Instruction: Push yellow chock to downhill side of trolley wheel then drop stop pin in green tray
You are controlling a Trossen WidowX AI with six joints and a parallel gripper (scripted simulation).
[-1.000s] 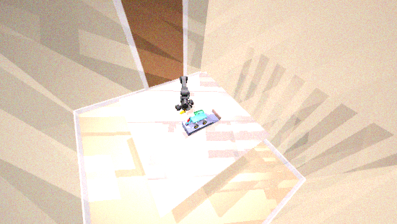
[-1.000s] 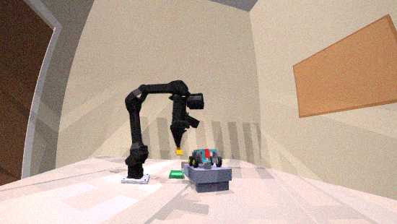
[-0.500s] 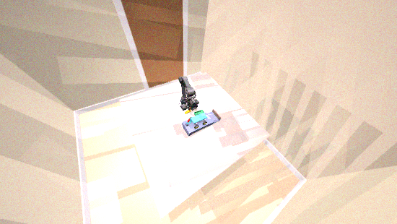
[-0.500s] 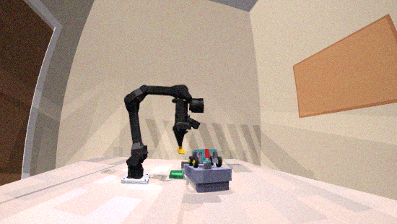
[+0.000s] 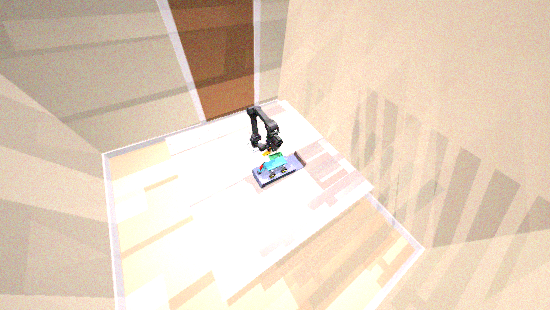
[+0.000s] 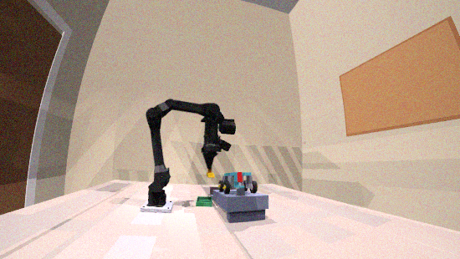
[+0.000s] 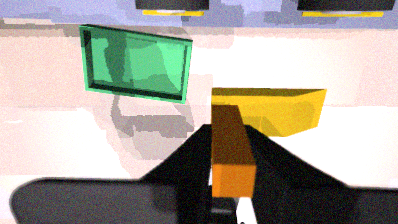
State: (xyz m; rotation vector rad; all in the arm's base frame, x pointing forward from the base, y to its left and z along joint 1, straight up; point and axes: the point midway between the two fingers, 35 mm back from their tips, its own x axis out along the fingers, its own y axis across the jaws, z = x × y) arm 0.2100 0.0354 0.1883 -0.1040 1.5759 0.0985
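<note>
Now: the red-headed stop pin 120 mm to the right of my gripper tip, 110 mm ahead of it and 40 mm below it. Also, from my gripper tip: green tray 180 mm below, 90 mm to the left, 20 mm behind; then yellow chock 20 mm to the right, 10 mm below; then teal trolley 120 mm ahead, 60 mm below.
</note>
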